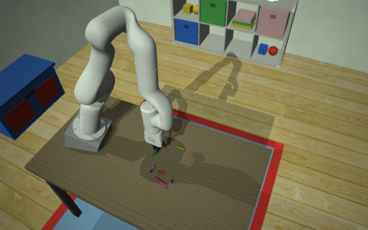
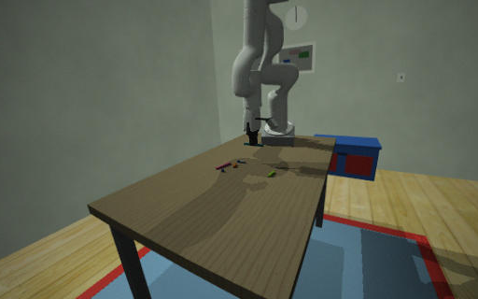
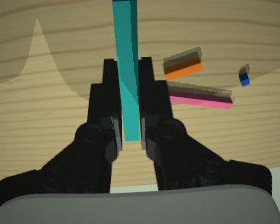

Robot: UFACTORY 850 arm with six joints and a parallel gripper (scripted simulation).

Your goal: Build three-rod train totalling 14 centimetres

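The grey rod lies 10 mm behind my hand, 60 mm to the right of it and 120 mm below it. The rest, counted from my hand: turquoise rod (20 mm below); then orange rod (40 mm ahead, 90 mm to the right, 120 mm below); then lime rod (100 mm ahead, 100 mm to the left, 120 mm below).
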